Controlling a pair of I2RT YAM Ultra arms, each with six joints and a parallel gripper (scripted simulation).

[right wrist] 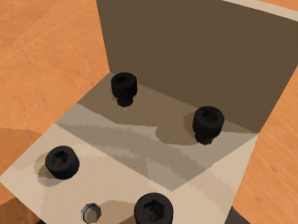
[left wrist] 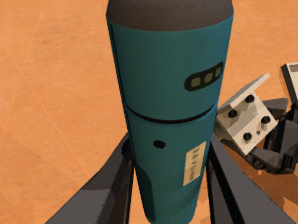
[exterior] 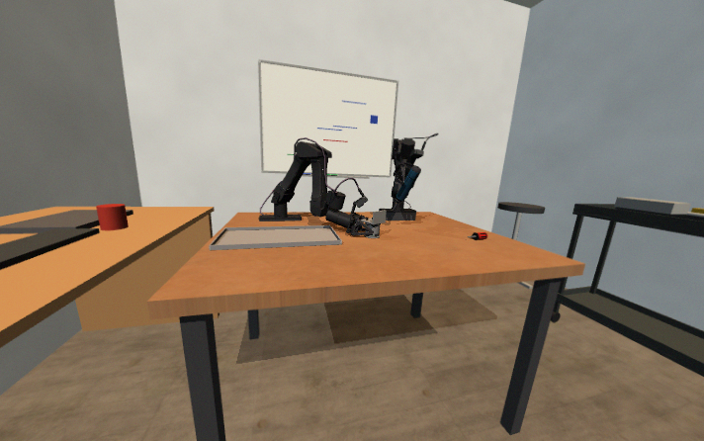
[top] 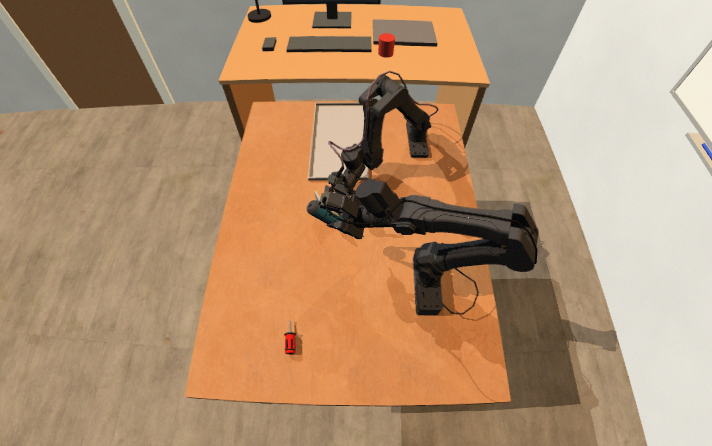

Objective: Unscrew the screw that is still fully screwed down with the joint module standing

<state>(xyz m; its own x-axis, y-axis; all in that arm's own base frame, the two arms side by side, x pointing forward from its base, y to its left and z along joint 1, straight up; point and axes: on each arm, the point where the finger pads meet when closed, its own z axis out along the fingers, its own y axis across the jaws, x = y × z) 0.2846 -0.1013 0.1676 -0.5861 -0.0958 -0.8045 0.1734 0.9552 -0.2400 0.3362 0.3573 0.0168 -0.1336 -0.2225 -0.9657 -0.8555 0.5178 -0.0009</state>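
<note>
My right hand is 50 mm below the l-shaped bracket. Also, from my right hand: small red screwdriver (430 mm to the left, 80 mm ahead, 10 mm below); grey bit (130 mm to the left, 100 mm behind, 80 mm above); grey tray (360 mm to the right, 20 mm below).
</note>
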